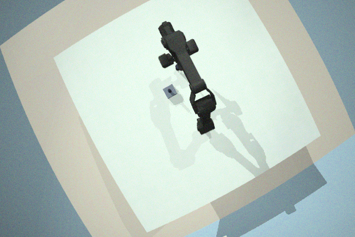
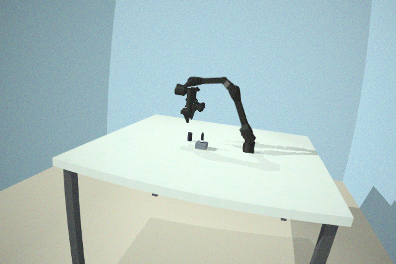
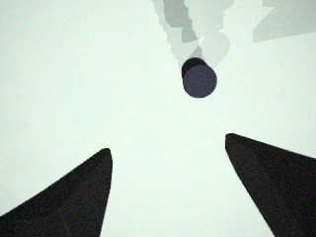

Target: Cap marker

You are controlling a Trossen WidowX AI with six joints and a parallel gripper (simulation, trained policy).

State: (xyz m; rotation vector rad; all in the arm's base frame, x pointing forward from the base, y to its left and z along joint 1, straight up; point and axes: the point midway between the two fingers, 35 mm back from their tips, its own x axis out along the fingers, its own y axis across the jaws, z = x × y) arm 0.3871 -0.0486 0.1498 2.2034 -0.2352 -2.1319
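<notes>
Now: gripper tip 20 mm past the dark cap, 30 mm to the right of it and 90 mm above it. Round my gripper tip: grey holder block (120 mm behind, 130 mm to the left, 100 mm below).
</notes>
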